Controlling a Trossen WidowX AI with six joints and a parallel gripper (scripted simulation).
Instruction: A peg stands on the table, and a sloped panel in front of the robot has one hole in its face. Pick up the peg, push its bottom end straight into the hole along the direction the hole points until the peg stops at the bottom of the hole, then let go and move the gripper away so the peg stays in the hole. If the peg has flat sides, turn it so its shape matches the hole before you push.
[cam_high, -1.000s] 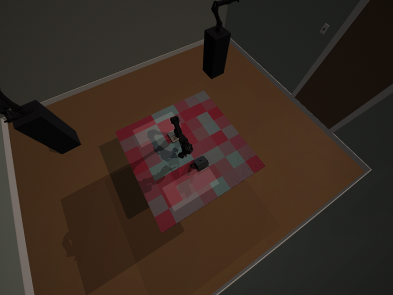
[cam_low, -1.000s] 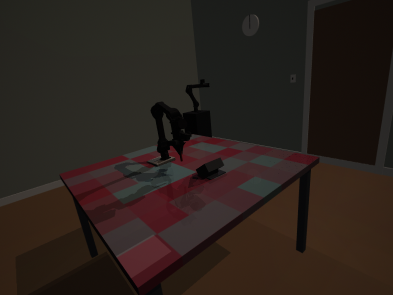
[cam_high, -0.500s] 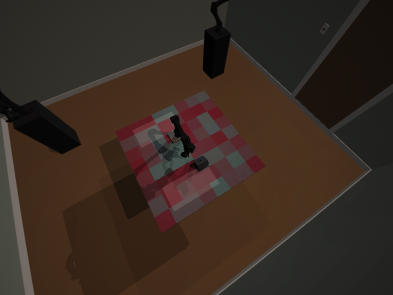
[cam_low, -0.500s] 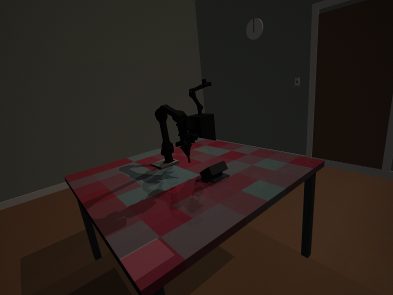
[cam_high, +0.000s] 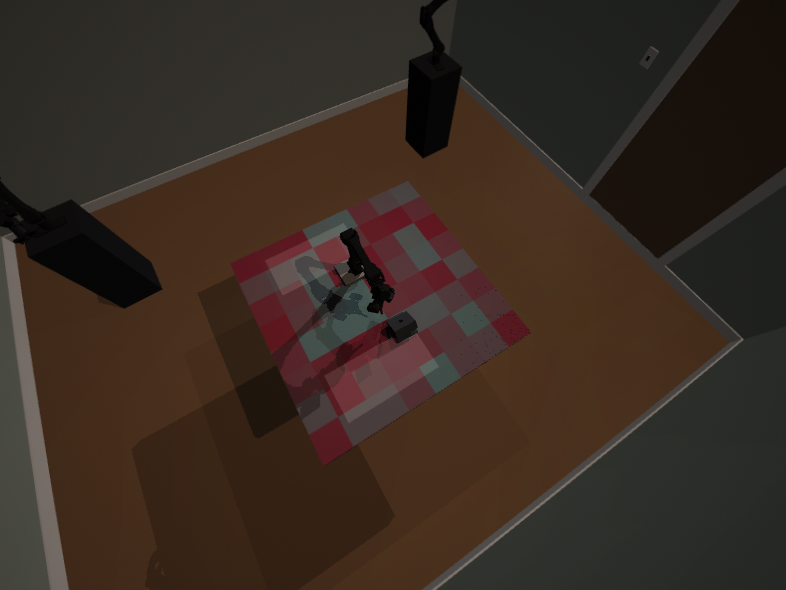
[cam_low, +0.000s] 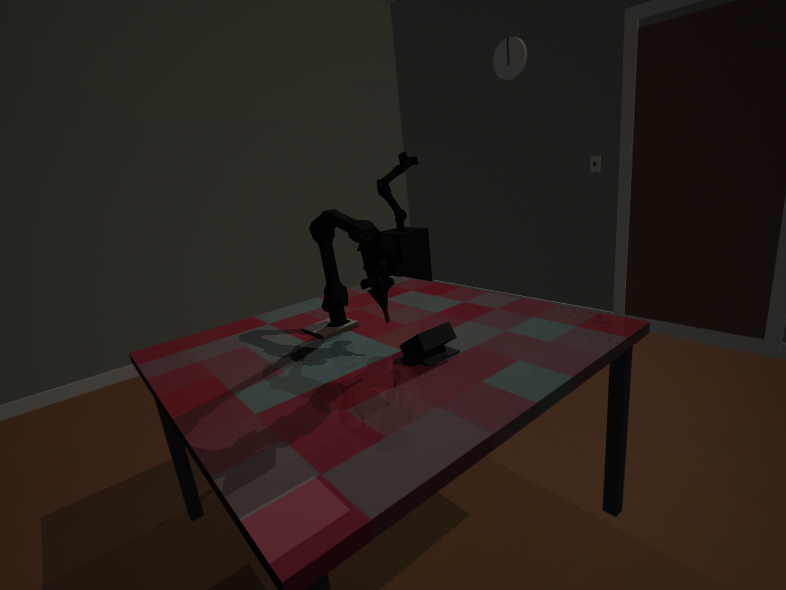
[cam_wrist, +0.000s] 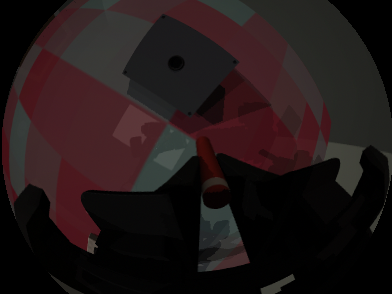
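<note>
Right now my gripper tip is 110 mm short of the dark sloped panel, 100 mm above it and 60 mm to the right of it. Round my gripper tip: red peg 20 mm above, 10 mm behind.
</note>
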